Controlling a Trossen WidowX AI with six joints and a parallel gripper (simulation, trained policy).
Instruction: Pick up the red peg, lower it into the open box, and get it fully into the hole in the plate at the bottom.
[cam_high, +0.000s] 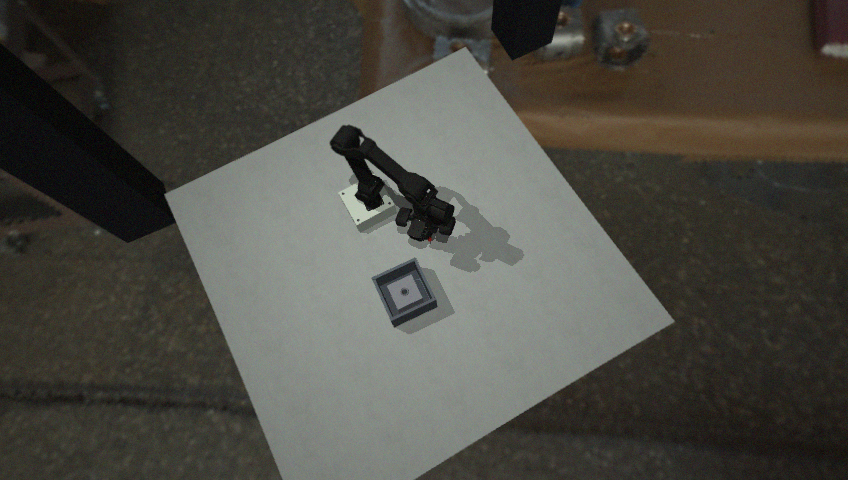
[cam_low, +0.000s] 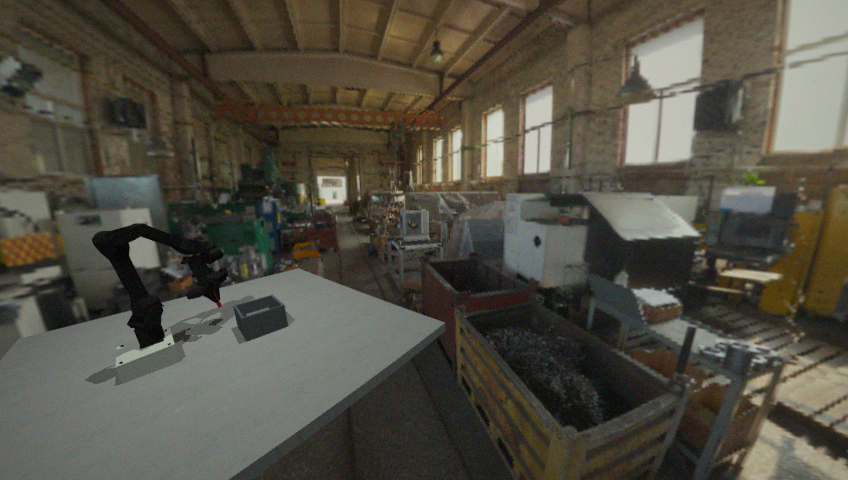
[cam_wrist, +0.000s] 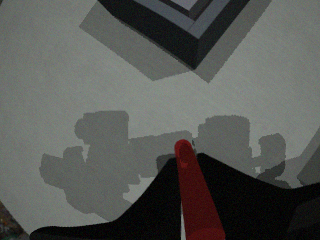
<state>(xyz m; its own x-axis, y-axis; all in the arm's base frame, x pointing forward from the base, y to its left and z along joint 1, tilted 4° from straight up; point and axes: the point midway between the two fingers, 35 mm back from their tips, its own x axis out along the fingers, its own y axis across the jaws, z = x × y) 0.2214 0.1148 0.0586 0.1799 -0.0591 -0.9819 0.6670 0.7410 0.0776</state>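
The plate lies 15 cm to the right of my gripper tip, 12 cm ahead of it and 6 cm below it. Round my gripper tip: box: 15 cm to the right, 12 cm ahead, 8 cm below; red peg: 1 cm above.
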